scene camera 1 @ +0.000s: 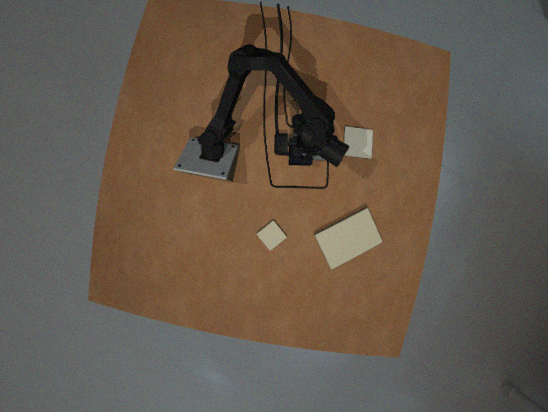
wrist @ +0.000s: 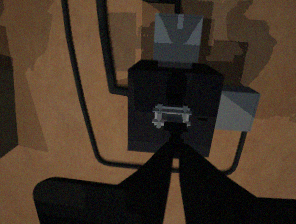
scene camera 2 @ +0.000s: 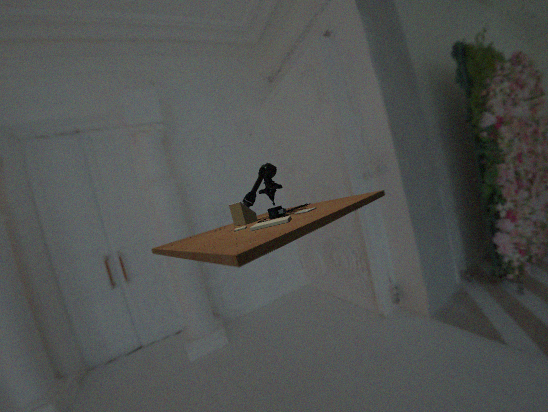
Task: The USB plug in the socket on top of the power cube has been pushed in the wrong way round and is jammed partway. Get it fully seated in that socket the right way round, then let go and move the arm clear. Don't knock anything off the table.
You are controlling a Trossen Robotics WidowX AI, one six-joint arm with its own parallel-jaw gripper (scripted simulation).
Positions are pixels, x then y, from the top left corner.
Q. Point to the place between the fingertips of my gripper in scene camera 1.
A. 303, 149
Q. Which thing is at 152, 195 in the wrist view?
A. My gripper.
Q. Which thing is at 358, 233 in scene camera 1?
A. A cream slab.
